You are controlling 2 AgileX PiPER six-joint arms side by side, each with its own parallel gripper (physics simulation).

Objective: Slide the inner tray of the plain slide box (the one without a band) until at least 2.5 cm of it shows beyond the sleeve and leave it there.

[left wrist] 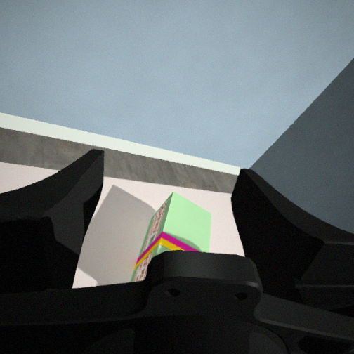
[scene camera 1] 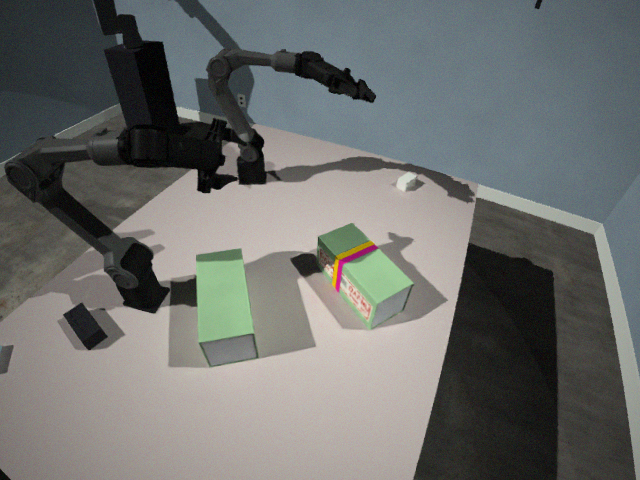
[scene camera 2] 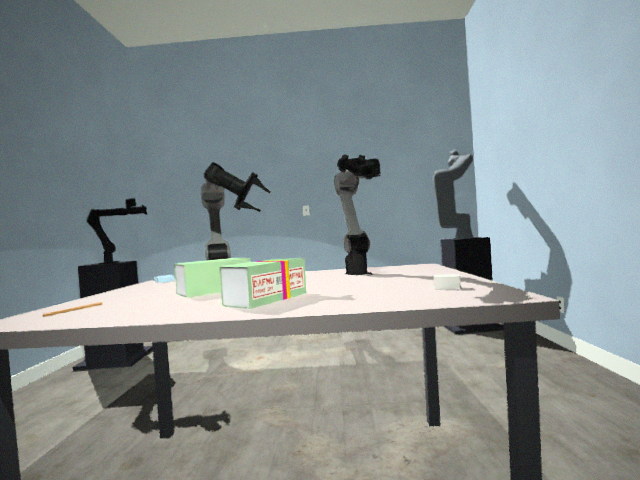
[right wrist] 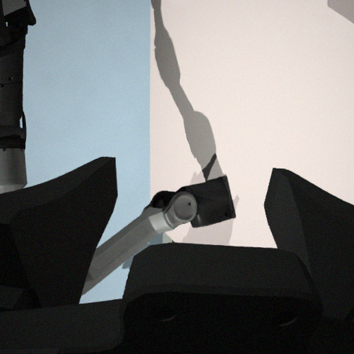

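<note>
The plain green slide box [scene camera 1: 224, 294] [scene camera 2: 202, 277] lies on the table with its pale tray end [scene camera 1: 230, 350] [scene camera 2: 179, 279] about flush with the sleeve's end. The similar box with a yellow and magenta band [scene camera 1: 382, 281] [scene camera 2: 263, 285] [left wrist: 189, 220] lies beside it, turned at an angle. My left gripper [scene camera 1: 370, 96] [left wrist: 171, 175] is open and empty, raised high above the table. My right gripper [scene camera 1: 227, 155] [scene camera 2: 264, 201] is open and empty, also raised, behind the plain box in scene camera 1. The plain box's far end is hidden.
A white block [scene camera 1: 406, 181] [scene camera 2: 447, 282] lies near the table's edge. A black block [scene camera 1: 85, 325] lies beside the right arm's base. A light blue item [scene camera 2: 164, 278] and an orange stick [scene camera 2: 72, 309] lie at the picture's left. The left arm's base [right wrist: 215, 201] shows in the right wrist view.
</note>
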